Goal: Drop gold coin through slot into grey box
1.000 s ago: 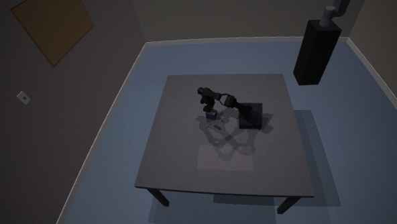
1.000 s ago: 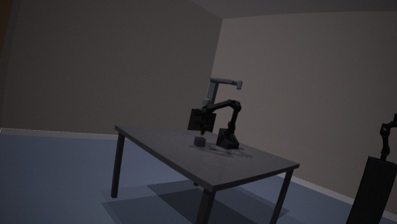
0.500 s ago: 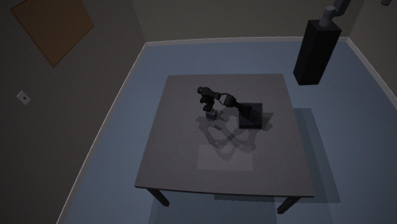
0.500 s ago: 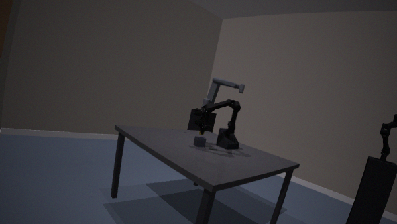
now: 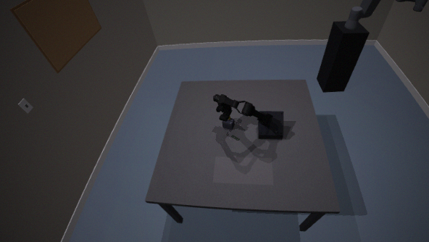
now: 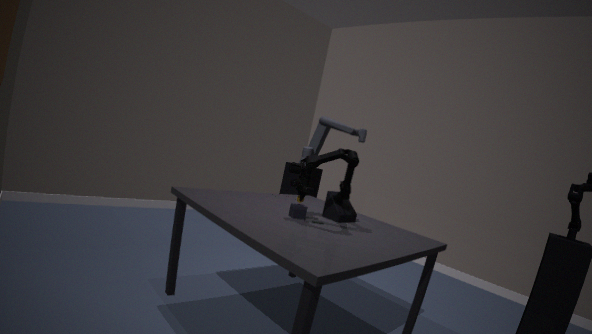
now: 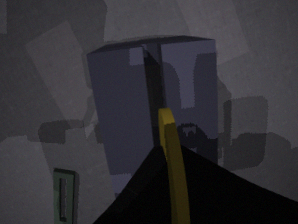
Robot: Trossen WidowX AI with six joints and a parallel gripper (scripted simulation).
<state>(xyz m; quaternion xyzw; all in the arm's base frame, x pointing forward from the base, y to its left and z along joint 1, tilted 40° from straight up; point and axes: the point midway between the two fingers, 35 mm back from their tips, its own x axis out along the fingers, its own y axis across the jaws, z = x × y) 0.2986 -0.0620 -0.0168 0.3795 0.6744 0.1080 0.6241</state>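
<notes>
My gripper tip is 1 cm below the gold coin.
</notes>
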